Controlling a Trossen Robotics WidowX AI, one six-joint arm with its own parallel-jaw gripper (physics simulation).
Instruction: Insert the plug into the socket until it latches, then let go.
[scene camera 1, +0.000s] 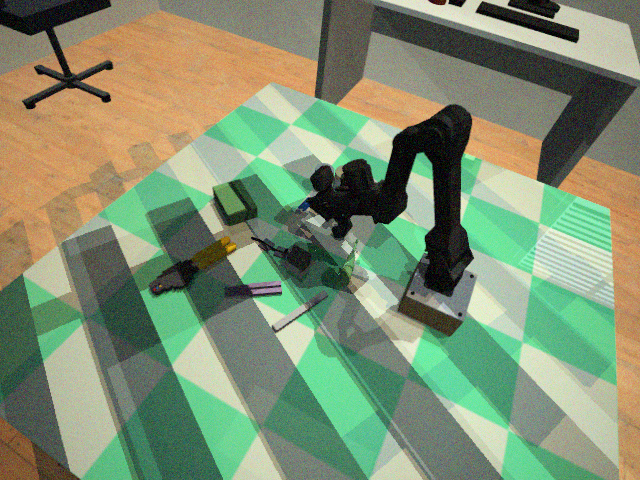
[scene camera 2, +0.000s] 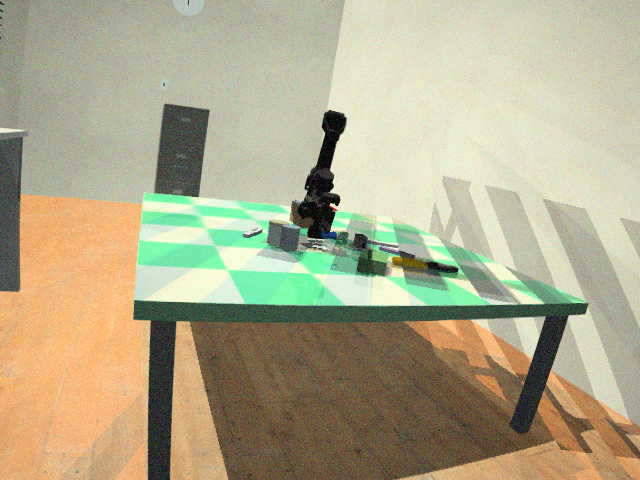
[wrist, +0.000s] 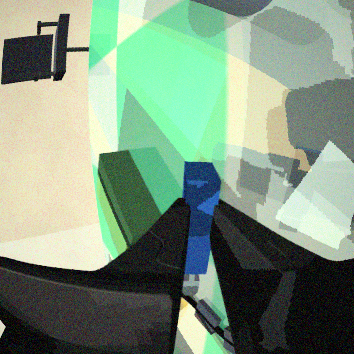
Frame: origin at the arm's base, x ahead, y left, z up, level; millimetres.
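Where they show: gripper, between the fingertips: (scene camera 1: 307, 202) (scene camera 2: 327, 234) (wrist: 197, 207); arm's base, origin of its link: (scene camera 1: 440, 280).
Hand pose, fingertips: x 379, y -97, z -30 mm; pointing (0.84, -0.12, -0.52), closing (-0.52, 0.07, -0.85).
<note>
Things, the pixels of their top centre, and the offset from my fingertips. "spot": a spot on its surface instead.
- blue plug, centre of its top: (wrist: 173, 245) (scene camera 1: 304, 203) (scene camera 2: 332, 232) 3 mm ahead, 16 mm left, 10 mm up
- small dark box, centre of its top: (scene camera 1: 298, 252) (scene camera 2: 361, 235) 50 mm back, 157 mm left, 6 mm down
- green block, centre of its top: (wrist: 109, 210) (scene camera 1: 234, 196) (scene camera 2: 374, 255) 185 mm ahead, 70 mm left, 10 mm down
- yellow-handled pliers, a spot on its surface: (scene camera 1: 209, 254) (scene camera 2: 413, 263) spot: 146 mm ahead, 244 mm left, 41 mm down
- purple strip, centre of its top: (scene camera 1: 253, 288) (scene camera 2: 397, 250) 3 mm ahead, 277 mm left, 38 mm down
- grey bar, centre of its top: (scene camera 1: 301, 309) (scene camera 2: 378, 241) 119 mm back, 274 mm left, 40 mm down
- green translucent item, a spot on its surface: (scene camera 1: 339, 277) spot: 164 mm back, 160 mm left, 29 mm down
The blue plug (scene camera 1: 303, 206) (scene camera 2: 329, 235) (wrist: 197, 252) is held between the fingertips of my gripper (scene camera 1: 310, 205) (scene camera 2: 321, 233) (wrist: 197, 207), which is shut on it. In the wrist view a pale metal tip shows at the plug's lower end. The socket, a small dark box (scene camera 1: 297, 257) (scene camera 2: 360, 240) with a black cable, lies on the table. The plug is apart from it, above the table on the green block's side. In the wrist view part of the dark cable with a grey lump (wrist: 207, 314) shows below the plug; the socket body is hidden there.
A green block (scene camera 1: 230, 202) (scene camera 2: 372, 263) (wrist: 132, 195), yellow-handled pliers (scene camera 1: 209, 254) (scene camera 2: 410, 262), a purple strip (scene camera 1: 263, 288) and a grey bar (scene camera 1: 299, 311) lie around the socket. A green translucent item (scene camera 1: 337, 277) is nearer the arm's base. Two upright blocks (scene camera 2: 276, 233) (scene camera 2: 289, 237) stand beside the arm.
</note>
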